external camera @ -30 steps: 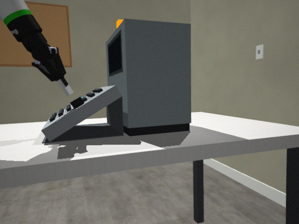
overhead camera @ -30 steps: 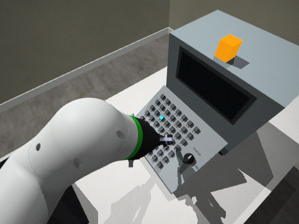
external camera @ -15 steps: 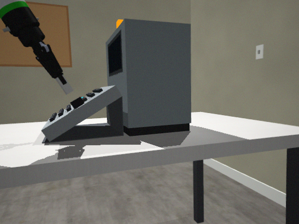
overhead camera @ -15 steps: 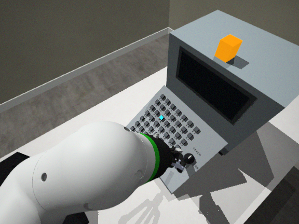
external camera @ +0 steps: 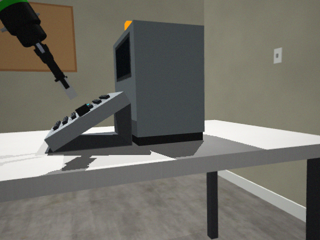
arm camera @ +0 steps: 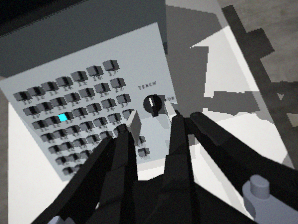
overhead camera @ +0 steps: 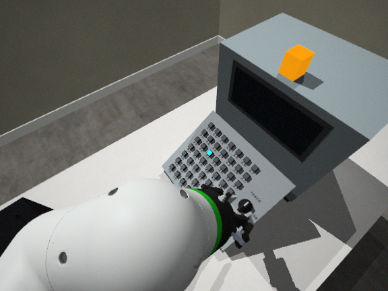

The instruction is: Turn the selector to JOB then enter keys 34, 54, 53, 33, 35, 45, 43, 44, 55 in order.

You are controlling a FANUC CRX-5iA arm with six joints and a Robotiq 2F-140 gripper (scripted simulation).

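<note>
Right now my hand is 4 cm short of the selector knob, 1 cm to the right of it and 6 cm above it. Round my hand: key: 4 cm ahead, 20 cm to the left, 6 cm below; sloped keypad: 5 cm ahead, 12 cm to the left, 11 cm below.
</note>
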